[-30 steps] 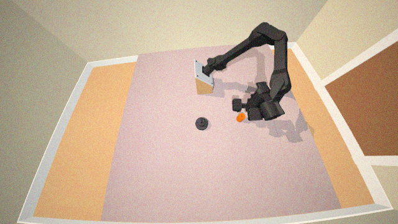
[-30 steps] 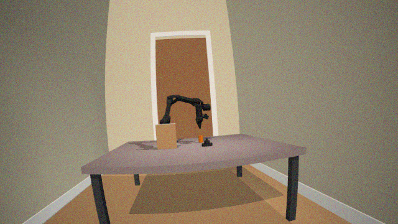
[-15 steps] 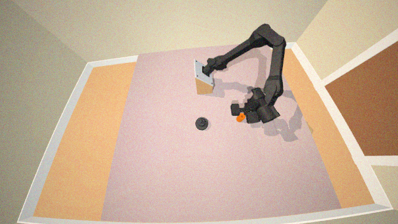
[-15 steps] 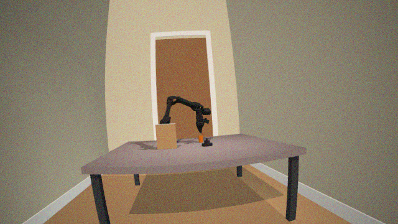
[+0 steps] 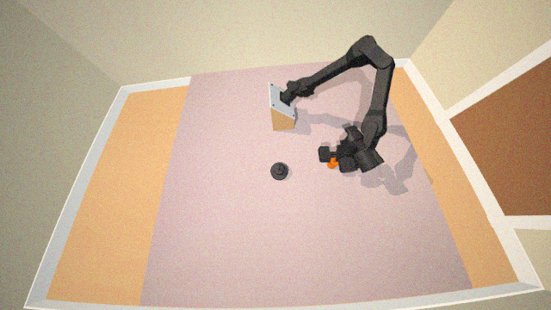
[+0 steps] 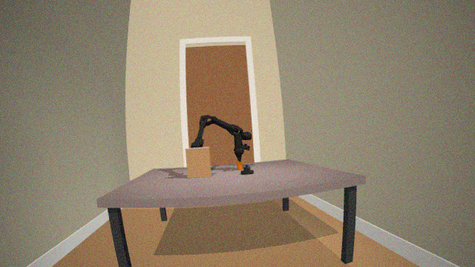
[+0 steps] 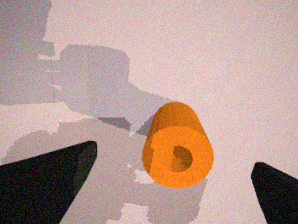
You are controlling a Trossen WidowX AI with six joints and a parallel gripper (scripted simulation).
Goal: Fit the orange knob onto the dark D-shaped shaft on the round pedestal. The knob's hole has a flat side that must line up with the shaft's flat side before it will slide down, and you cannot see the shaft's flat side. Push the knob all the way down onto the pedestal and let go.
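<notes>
My gripper tip is now 3 cm above the orange knob. From my gripper tip the other things lie so: dark pedestal 26 cm to the right, 3 cm below, 3 cm ahead.
</notes>
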